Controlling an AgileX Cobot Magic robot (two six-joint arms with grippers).
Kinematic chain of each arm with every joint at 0, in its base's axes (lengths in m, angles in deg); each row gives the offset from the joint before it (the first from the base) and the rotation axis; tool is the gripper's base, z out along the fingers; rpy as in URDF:
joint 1: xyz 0 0 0.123 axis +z
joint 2: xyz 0 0 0 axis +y
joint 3: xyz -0.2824 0 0.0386 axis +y
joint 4: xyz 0.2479 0 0.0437 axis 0.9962 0 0.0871
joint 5: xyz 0 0 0 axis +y
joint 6: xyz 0.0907 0 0.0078 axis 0.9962 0 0.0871
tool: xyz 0 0 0 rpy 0 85 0
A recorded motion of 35 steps. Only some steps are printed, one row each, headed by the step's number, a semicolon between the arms.
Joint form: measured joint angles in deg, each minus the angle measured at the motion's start. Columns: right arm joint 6, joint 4, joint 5, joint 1, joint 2, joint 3; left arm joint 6, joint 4, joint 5, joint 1, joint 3, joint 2.
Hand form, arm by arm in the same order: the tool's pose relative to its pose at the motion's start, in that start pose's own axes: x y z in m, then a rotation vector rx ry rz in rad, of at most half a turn. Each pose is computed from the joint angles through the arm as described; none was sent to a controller.
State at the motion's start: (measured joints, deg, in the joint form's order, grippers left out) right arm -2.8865 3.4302 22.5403 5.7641 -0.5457 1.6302; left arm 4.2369 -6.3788 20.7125 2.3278 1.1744 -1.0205
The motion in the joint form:
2: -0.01 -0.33 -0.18 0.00 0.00 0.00; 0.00 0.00 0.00 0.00 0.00 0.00
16: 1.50 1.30 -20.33 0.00 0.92 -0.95; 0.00 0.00 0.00 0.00 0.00 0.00
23: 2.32 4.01 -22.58 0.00 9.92 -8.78; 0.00 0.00 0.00 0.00 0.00 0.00
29: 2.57 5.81 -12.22 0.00 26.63 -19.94; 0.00 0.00 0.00 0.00 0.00 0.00
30: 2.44 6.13 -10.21 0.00 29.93 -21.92; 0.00 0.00 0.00 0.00 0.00 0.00
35: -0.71 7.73 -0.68 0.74 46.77 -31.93; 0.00 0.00 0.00 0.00 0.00 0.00
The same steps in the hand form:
2: -0.0003 -0.0002 0.0000 0.0024 -0.0030 -0.0055; 0.0000 0.0000 0.0000 0.0000 0.0000 0.0000
16: -0.0363 -0.0015 -0.0066 0.0083 -0.3553 0.0482; 0.0000 0.0000 0.0000 0.0000 0.0000 0.0000
23: -0.0778 -0.0015 -0.0095 -0.0006 -0.3744 0.1094; 0.0000 0.0000 0.0000 0.0000 0.0000 0.0000
29: -0.1133 0.0007 0.0161 -0.0136 -0.0975 0.1456; 0.0000 0.0000 0.0000 0.0000 0.0000 0.0000
30: -0.1184 0.0012 0.0232 -0.0158 -0.0395 0.1491; 0.0000 0.0000 0.0000 0.0000 0.0000 0.0000
35: -0.1385 0.0057 0.0667 -0.0457 0.2447 0.1187; 0.0000 0.0000 0.0000 0.0000 0.0000 0.0000

